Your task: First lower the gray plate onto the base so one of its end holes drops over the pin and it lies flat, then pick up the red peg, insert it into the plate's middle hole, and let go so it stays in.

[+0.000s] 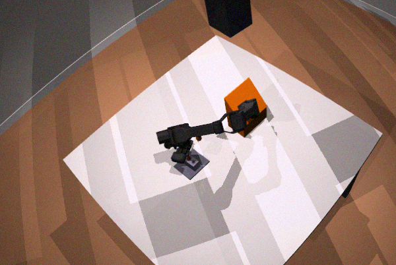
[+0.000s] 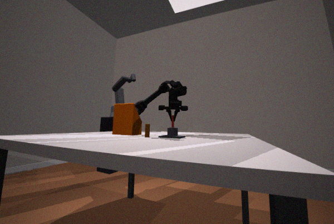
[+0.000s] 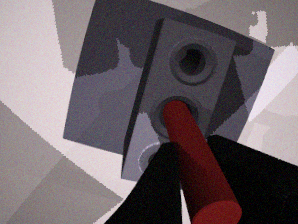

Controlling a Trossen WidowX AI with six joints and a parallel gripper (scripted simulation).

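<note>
Right now the red peg is right at my gripper tip. The rest, counted from my gripper tip: gray plate (50 mm below); base (10 mm behind, 20 mm to the left, 90 mm below); small orange cylinder (130 mm behind, 90 mm to the right, 60 mm below).
</note>
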